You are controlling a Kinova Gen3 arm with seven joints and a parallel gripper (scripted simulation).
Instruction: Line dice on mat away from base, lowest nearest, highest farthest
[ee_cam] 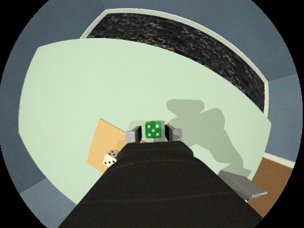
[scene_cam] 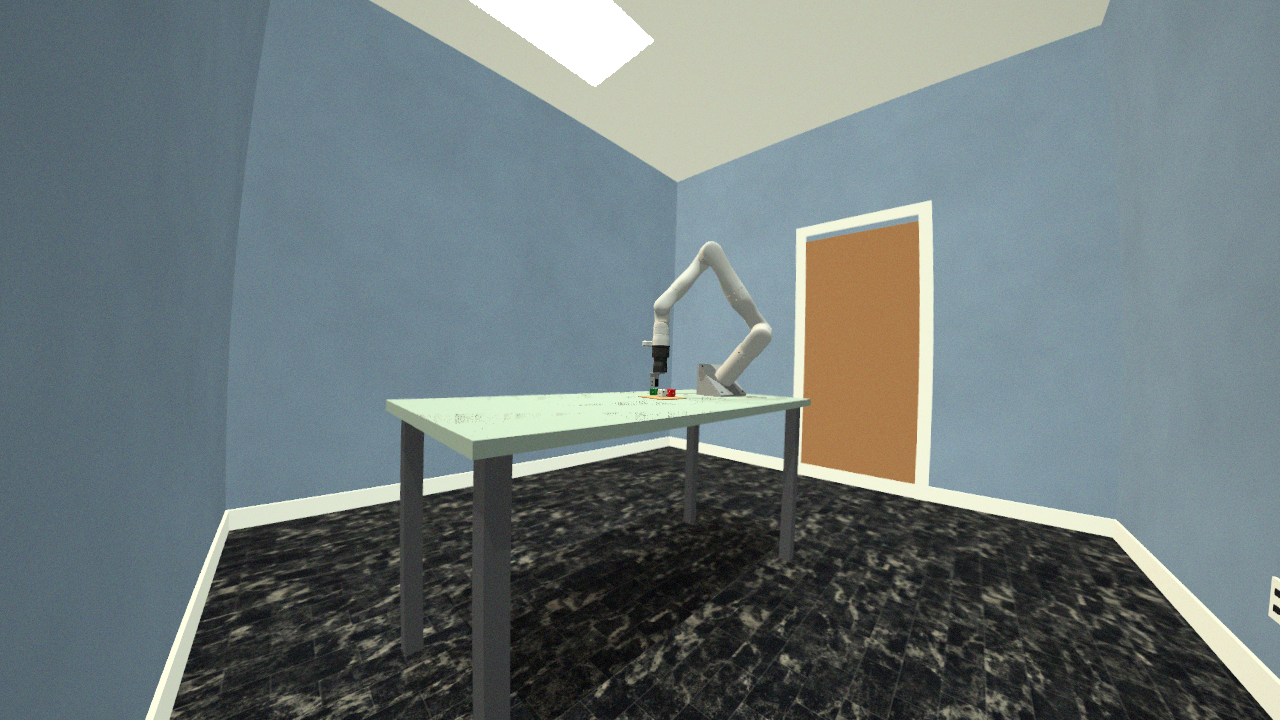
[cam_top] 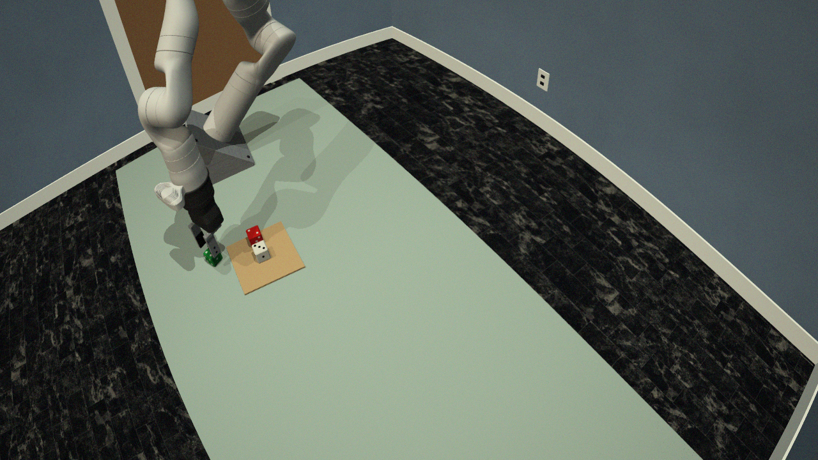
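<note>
My hand is 40 mm above the green die. Also, from my hand: tan mat (110 mm to the left, 50 mm below, 50 mm ahead); then red die (110 mm to the left, 40 mm below); then white die (110 mm to the left, 50 mm ahead, 40 mm below).
</note>
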